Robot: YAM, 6 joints.
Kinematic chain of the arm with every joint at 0, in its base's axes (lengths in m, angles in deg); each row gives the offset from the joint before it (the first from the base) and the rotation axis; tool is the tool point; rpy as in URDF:
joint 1: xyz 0 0 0.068 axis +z
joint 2: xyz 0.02 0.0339 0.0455 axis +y
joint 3: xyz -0.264 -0.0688 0 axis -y
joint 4: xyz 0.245 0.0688 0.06 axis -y
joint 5: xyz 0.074 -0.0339 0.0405 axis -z
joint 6: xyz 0.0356 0 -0.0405 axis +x
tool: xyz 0 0 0 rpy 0 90 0
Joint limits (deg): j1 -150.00..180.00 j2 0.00..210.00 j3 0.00..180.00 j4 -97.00..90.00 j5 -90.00..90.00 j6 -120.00..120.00
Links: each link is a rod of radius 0.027 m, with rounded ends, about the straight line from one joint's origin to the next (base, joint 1, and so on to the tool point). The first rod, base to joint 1, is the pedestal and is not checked.
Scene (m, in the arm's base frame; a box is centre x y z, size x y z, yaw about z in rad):
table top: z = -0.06
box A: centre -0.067 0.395 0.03 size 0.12 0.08 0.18 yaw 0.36
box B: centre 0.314 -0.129 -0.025 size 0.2 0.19 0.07 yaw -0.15
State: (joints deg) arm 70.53 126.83 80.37 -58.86 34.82 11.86
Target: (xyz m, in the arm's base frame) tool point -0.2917 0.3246 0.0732
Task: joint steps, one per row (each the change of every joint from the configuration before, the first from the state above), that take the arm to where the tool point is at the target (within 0.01 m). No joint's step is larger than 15 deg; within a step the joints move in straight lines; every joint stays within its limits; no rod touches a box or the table.
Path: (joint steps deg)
1: 10.63 -4.81 4.64 0.88 -0.54 0.00
2: 10.63 -4.81 4.65 0.88 -0.55 0.00
3: 10.62 -4.81 4.64 0.87 -0.54 0.00
4: 10.62 8.07 0.32 2.64 -1.12 0.00
5: 10.62 8.07 0.32 2.64 -1.12 0.00
6: 10.62 8.07 0.32 2.64 -1.12 0.00

